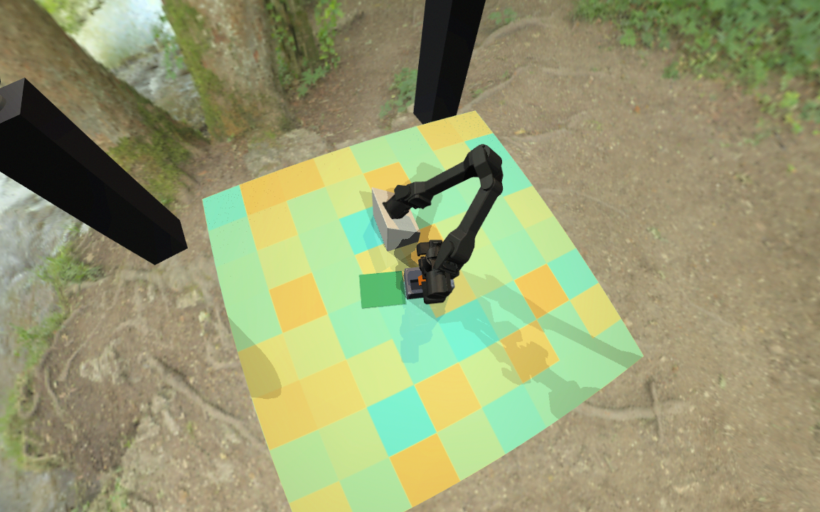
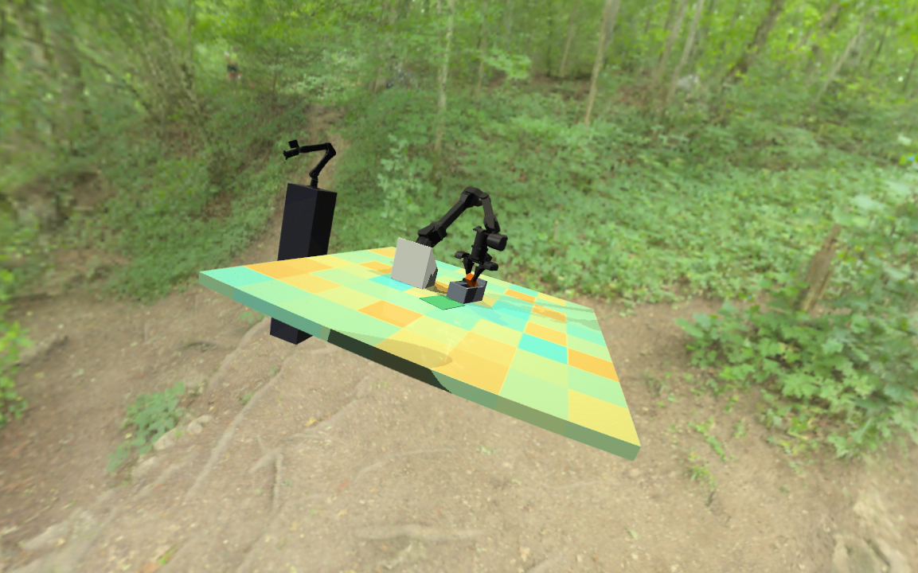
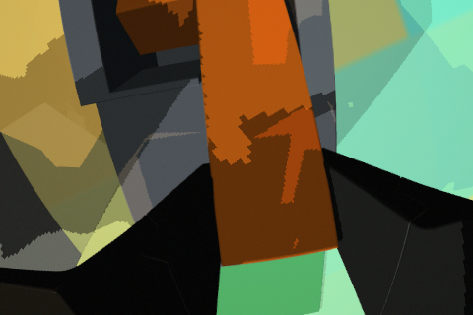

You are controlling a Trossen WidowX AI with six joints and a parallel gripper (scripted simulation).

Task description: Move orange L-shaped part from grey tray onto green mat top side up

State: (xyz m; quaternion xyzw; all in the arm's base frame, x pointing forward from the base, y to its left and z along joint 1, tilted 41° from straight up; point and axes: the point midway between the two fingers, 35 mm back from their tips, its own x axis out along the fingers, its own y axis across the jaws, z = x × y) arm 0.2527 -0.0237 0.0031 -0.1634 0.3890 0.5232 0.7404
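Right now the green mat is 7 cm behind my gripper tip, 13 cm to the right of it and 10 cm below it. The rest, counted from my gripper tip: orange L-shaped part: 4 cm to the left, 3 cm below.
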